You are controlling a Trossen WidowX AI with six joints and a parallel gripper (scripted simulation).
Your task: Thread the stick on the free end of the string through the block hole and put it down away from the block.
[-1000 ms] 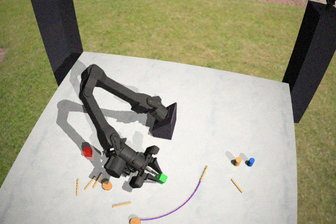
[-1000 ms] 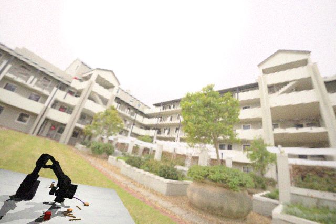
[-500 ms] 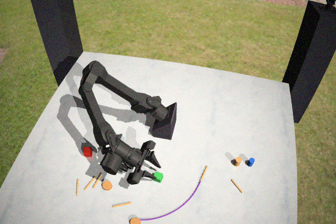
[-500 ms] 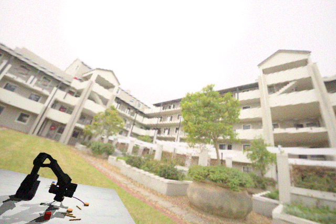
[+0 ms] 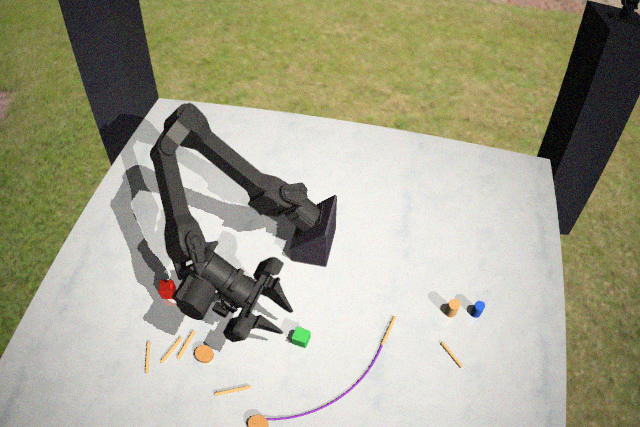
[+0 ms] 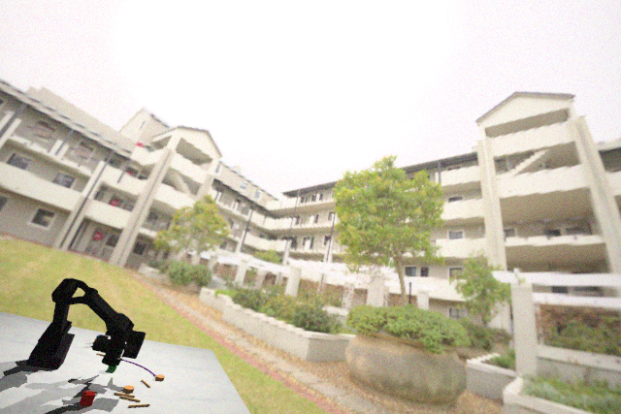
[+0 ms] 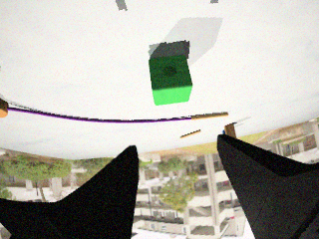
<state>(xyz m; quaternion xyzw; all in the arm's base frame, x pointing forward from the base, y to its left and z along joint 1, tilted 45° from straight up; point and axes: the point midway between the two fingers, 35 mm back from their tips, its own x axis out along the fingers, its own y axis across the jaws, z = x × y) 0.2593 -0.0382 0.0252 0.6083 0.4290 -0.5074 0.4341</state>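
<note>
Right now the green block is 60 mm below my gripper tip and 30 mm to the left of it. From my gripper tip the other things lie so: red cube 290 mm to the right, 70 mm behind, 60 mm below; then blue cylinder 410 mm to the left, 90 mm behind, 60 mm below; then tan cylinder 350 mm to the left, 90 mm behind, 60 mm below.
</note>
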